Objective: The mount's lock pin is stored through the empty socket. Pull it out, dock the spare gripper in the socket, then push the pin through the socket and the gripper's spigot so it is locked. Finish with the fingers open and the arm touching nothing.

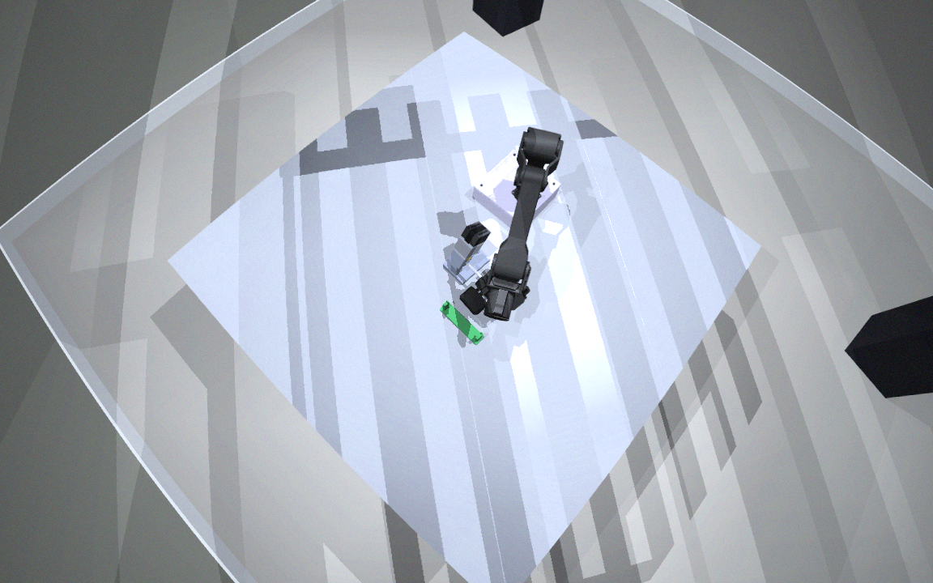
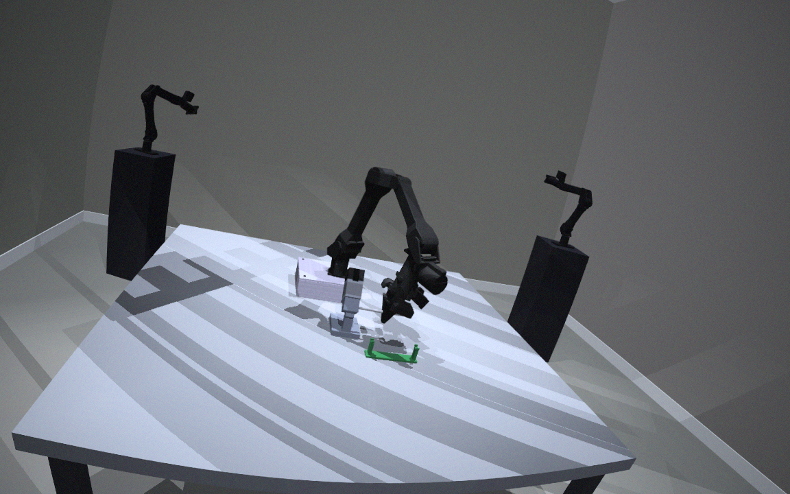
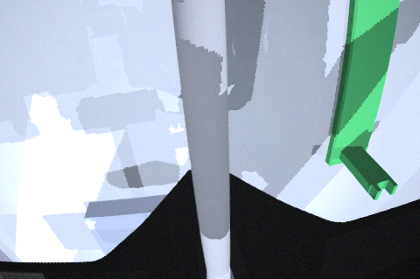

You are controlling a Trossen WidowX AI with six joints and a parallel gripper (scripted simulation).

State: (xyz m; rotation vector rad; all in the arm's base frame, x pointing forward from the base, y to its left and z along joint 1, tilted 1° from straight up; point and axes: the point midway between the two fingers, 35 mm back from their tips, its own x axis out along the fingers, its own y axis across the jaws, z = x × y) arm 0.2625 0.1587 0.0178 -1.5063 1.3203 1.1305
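Right now the socket is 10 cm to the right of my gripper tip. Round my gripper tip: spare gripper (10 cm to the right, 7 cm above, 2 cm behind); cradle (10 cm ahead, 3 cm to the left, 3 cm below).
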